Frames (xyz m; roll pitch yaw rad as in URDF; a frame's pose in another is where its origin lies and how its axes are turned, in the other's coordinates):
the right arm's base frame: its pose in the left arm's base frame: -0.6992 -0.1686 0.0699 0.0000 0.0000 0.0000
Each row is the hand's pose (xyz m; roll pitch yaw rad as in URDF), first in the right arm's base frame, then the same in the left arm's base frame.
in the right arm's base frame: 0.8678 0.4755 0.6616 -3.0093 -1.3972 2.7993
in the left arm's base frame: 0.1686 0.3069 0.7315 -3.0093 -1.3972 2.7993
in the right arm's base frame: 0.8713 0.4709 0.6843 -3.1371 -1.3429 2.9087
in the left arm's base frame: 0.1721 0.3023 0.7542 -3.1371 -1.3429 2.9087
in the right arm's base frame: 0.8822 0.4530 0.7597 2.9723 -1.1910 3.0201
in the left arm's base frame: 0.1830 0.2844 0.8296 2.9723 -1.1910 3.0201
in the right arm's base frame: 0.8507 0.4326 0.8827 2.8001 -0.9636 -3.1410
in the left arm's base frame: 0.1515 0.2640 0.9526 2.8001 -0.9636 -3.1410
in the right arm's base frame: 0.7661 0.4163 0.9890 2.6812 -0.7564 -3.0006
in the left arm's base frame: 0.0669 0.2477 1.0589 2.6812 -0.7564 -3.0006
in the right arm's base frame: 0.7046 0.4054 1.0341 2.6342 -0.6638 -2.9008
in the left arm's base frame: 0.0054 0.2368 1.1040 2.6342 -0.6638 -2.9008
